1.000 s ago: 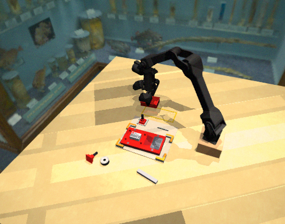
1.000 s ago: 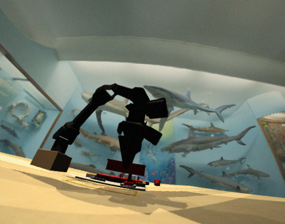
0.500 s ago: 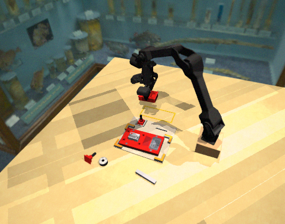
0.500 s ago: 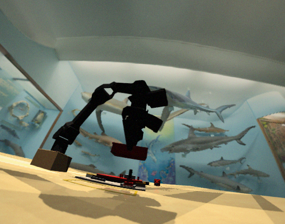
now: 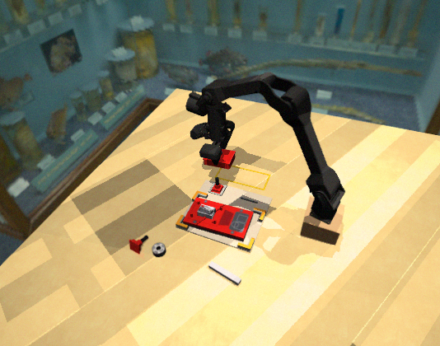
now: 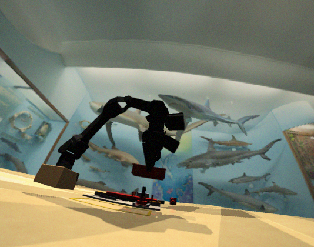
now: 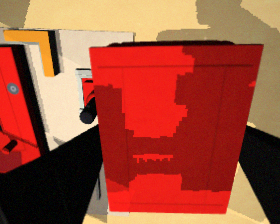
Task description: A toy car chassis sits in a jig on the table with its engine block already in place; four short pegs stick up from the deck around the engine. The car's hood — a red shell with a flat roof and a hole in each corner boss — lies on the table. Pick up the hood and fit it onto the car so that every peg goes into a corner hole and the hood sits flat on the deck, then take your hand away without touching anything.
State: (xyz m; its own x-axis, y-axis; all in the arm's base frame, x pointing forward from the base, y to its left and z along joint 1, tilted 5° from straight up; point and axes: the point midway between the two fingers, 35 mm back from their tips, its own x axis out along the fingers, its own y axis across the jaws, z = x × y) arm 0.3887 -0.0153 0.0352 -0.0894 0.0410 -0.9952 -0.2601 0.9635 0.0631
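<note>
The grey engine block is 18 cm to the left of my gripper tip, 7 cm below it and 7 cm behind it. Also, from my gripper tip: red hood 1 cm above; then grey wheel 36 cm to the left, 9 cm below, 2 cm behind.
</note>
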